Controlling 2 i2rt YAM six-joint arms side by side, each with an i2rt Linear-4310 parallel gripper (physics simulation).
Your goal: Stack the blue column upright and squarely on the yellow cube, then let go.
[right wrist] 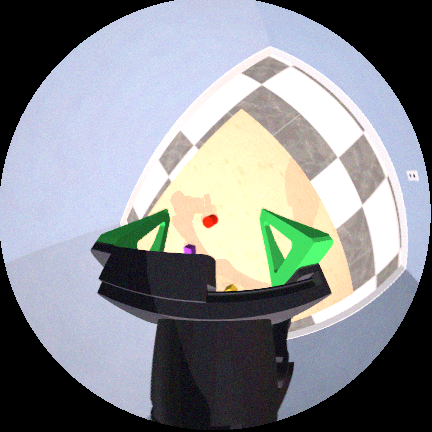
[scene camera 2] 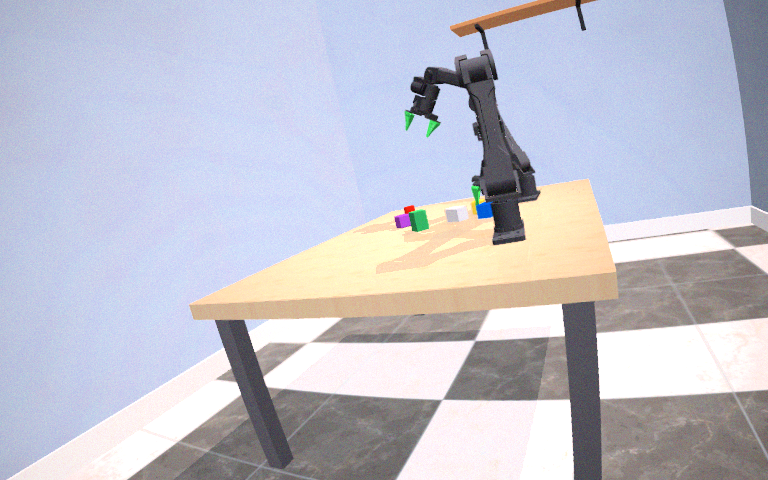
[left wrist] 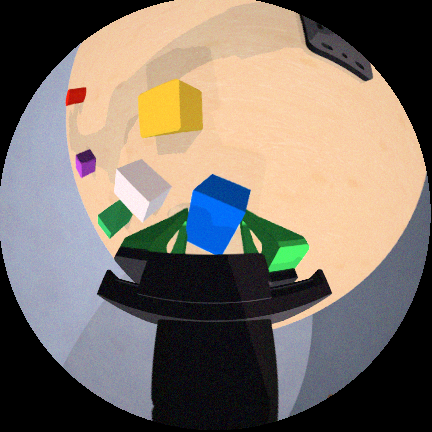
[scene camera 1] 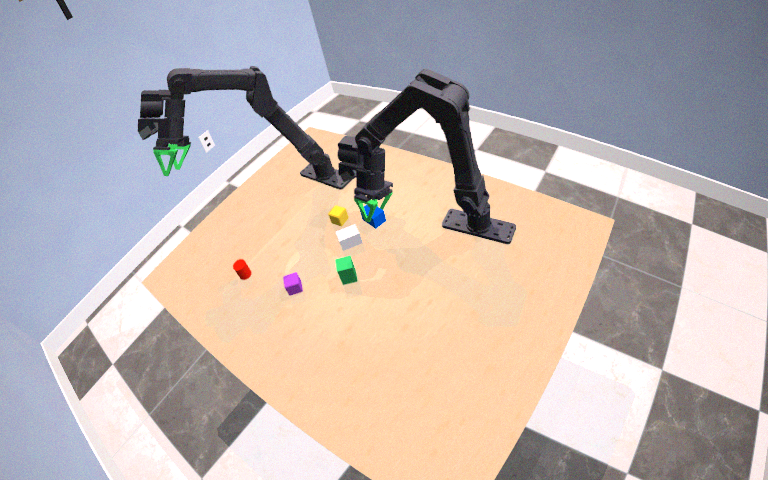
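The blue column [scene camera 1: 376, 219] [scene camera 2: 484, 211] [left wrist: 215, 230] lies on its side on the table. My left gripper [scene camera 1: 374, 214] [left wrist: 213, 212] points down over it and is shut on it, one finger against each side. The yellow cube [scene camera 1: 338, 215] [scene camera 2: 474, 210] [left wrist: 160, 111] [right wrist: 230, 288] sits apart on the table, left of the blue column in scene camera 1, with nothing on top. In scene camera 2 the left arm hides part of the blue column. My right gripper [scene camera 1: 172, 170] [scene camera 2: 417, 133] [right wrist: 214, 213] is open and empty, high above the table.
A white block [scene camera 1: 348, 237] [scene camera 2: 456, 213] [left wrist: 140, 187] lies near the blue and yellow pieces. A green block [scene camera 1: 346, 270] [scene camera 2: 419, 220], a purple cube [scene camera 1: 292, 284] [left wrist: 86, 164] and a red cylinder [scene camera 1: 241, 269] [right wrist: 210, 221] are farther off on the table [scene camera 1: 419, 367].
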